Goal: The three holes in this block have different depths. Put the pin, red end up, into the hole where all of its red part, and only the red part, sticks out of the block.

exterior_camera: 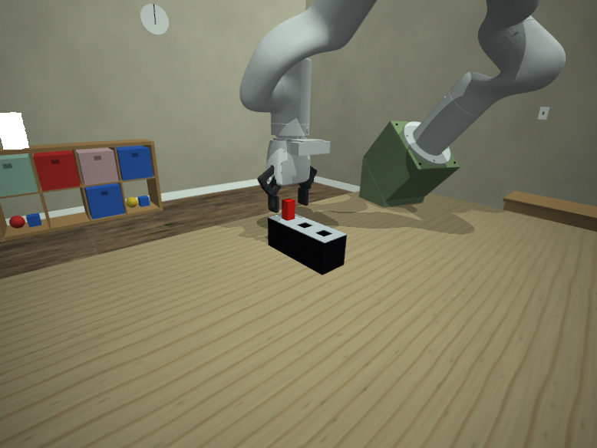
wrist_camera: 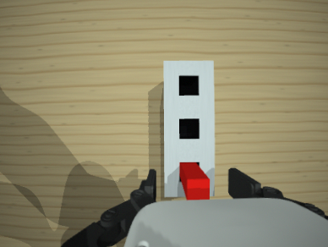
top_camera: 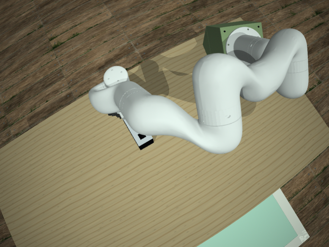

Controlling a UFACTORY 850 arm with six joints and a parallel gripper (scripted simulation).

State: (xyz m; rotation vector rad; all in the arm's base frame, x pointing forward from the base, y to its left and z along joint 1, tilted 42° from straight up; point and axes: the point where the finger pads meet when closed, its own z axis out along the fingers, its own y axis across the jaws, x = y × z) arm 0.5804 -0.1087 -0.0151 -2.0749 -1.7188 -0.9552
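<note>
My hand is 10 mm short of the block, 60 mm to the right of it and 70 mm above it. Also, from my hand: pin: 20 mm below.
</note>
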